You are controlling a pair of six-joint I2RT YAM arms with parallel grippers.
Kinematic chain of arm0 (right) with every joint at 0, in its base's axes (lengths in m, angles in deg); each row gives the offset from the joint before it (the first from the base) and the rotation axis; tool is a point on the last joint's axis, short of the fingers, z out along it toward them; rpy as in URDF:
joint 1: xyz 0 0 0.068 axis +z
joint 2: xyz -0.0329 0.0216 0.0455 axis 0.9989 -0.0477 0
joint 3: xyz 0.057 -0.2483 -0.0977 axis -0.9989 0.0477 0
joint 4: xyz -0.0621 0.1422 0.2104 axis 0.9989 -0.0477 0
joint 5: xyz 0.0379 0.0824 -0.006 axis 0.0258 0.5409 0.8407
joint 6: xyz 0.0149 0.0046 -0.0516 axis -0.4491 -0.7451 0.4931
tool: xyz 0 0 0 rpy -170.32 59.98 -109.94
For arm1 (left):
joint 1: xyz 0 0 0.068 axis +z
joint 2: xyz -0.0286 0.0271 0.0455 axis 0.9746 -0.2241 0
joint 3: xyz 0.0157 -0.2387 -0.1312 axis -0.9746 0.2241 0
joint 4: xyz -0.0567 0.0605 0.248 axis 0.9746 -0.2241 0
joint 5: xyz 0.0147 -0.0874 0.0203 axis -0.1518 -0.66 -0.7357
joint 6: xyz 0.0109 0 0.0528 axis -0.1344 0.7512 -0.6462
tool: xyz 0 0 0 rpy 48.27 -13.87 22.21
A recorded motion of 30 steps. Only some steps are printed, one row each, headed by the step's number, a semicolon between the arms.
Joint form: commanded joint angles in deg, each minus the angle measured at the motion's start. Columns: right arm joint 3, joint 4, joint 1, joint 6, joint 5, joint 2; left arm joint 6, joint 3, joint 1, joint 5, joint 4, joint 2.
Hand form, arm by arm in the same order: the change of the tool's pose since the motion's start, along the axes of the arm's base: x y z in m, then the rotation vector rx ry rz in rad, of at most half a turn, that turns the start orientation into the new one. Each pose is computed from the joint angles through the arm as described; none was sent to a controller.
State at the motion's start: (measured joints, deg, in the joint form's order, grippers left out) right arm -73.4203 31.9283 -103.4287 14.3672 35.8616 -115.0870; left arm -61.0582 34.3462 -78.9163 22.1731 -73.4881 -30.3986
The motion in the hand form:
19: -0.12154 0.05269 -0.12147 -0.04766 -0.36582 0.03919; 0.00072 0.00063 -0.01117 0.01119 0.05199 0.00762
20: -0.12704 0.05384 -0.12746 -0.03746 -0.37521 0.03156; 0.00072 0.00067 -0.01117 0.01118 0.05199 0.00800
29: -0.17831 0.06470 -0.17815 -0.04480 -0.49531 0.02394; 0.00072 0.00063 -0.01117 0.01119 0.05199 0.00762
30: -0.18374 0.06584 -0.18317 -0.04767 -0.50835 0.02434; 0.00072 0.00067 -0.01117 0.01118 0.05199 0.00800
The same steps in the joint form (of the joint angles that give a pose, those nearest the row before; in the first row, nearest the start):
19: 62.01 48.44 4.26 -3.15 -0.39 35.19; -0.55 1.27 0.28 0.18 -2.06 0.38
20: 64.19 49.83 4.26 -3.98 -0.42 36.52; -0.55 1.27 0.30 0.18 -2.06 0.38
29: 83.47 61.64 4.29 -5.25 -0.44 51.04; -0.55 1.27 0.28 0.18 -2.06 0.38
30: 85.35 62.31 4.28 -5.25 -0.44 53.00; -0.55 1.27 0.30 0.18 -2.06 0.38

